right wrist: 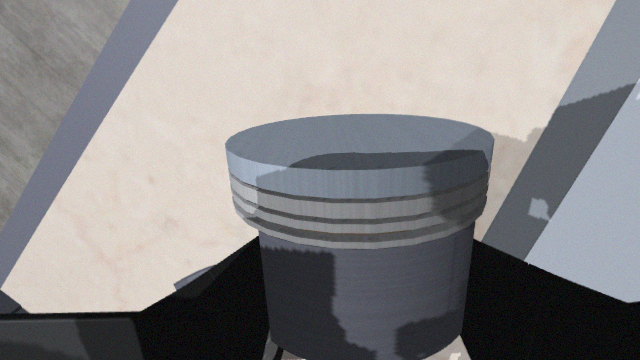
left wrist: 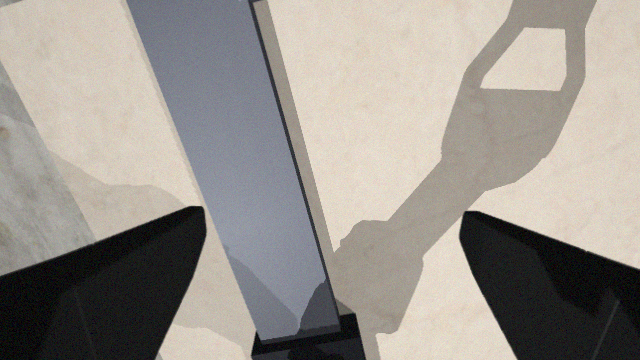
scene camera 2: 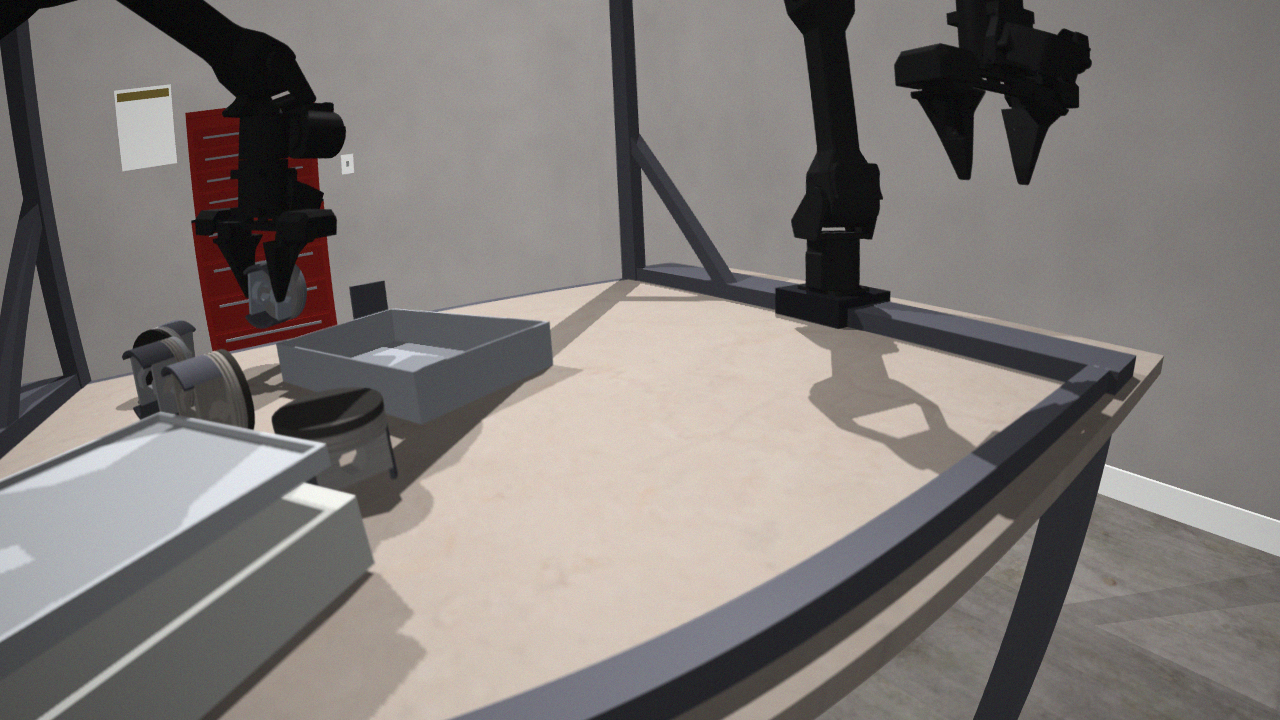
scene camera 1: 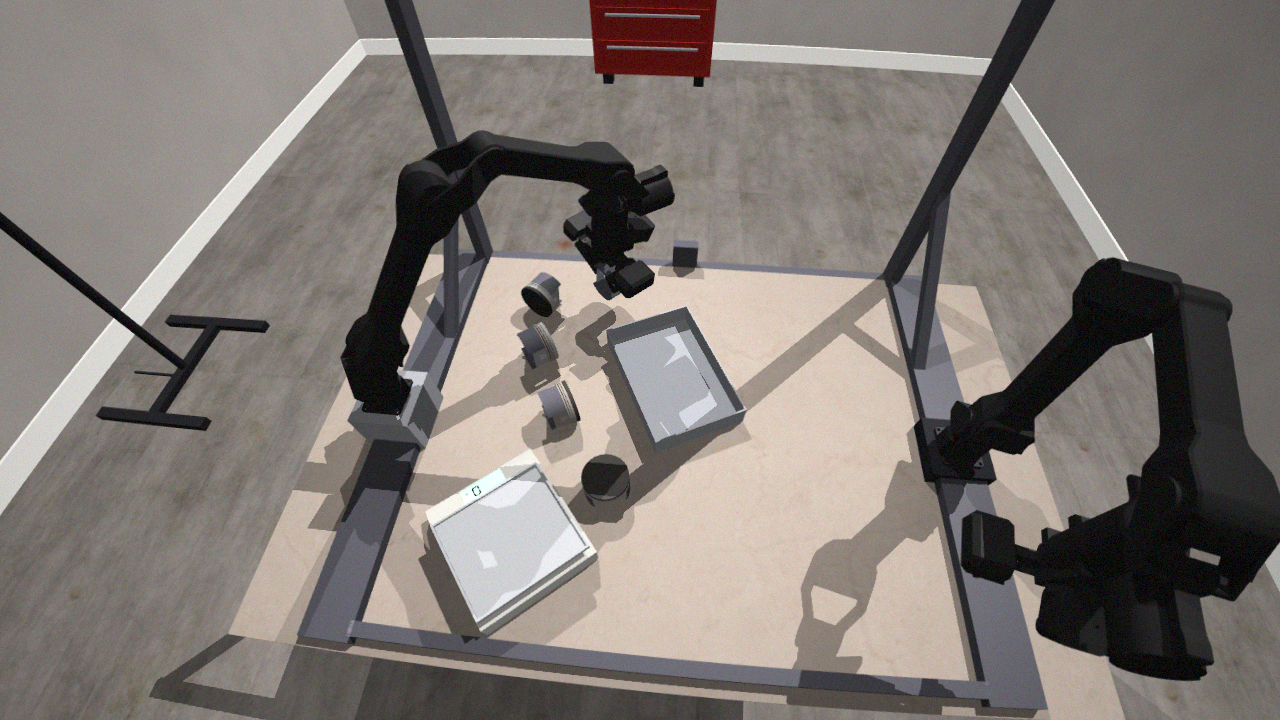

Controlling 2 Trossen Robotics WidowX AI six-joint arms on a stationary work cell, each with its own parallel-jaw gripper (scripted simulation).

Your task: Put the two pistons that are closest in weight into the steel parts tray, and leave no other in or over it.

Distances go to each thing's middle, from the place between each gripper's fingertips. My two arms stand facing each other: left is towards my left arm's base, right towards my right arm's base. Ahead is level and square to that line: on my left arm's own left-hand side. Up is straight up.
I see the scale pan [scene camera 2: 94, 525] 47 cm ahead of my right hand, 8 cm to the right of it and 6 cm below it. Round my right hand: scale [scene camera 2: 190, 637] 46 cm ahead, 9 cm to the right, 7 cm below; steel parts tray [scene camera 2: 507, 350] 15 cm ahead, 13 cm to the left, 10 cm below.
I see my left gripper 400 mm to the left of the steel parts tray, 350 mm past it and 190 mm above it. Also, from my left hand: scale pan 610 mm to the right, 150 mm below, 40 mm behind; scale 620 mm to the right, 160 mm below, 50 mm behind.
